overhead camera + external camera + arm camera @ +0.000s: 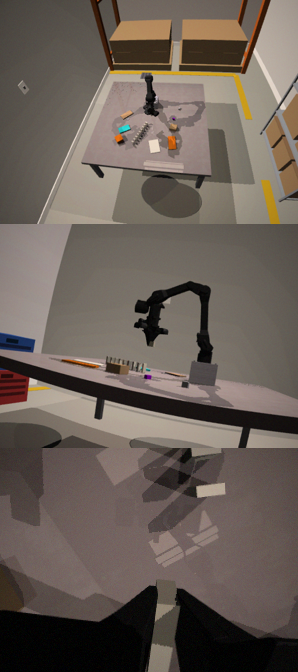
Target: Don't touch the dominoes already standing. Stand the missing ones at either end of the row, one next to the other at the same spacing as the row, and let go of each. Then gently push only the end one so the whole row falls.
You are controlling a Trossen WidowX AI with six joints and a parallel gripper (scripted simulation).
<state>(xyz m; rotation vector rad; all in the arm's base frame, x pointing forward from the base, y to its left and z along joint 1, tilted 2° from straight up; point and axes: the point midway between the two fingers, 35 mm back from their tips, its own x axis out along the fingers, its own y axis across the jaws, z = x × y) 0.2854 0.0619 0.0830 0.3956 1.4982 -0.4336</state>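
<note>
Now: gripper tip 20 mm short of the brown box, 250 mm to the right of it and 130 mm above it. The rest, counted from my gripper tip: small purple piece: 110 mm behind, 230 mm to the left, 140 mm below; cyan block: 130 mm ahead, 300 mm to the right, 140 mm below; cream sheet: 290 mm ahead, 90 mm to the left, 140 mm below.
</note>
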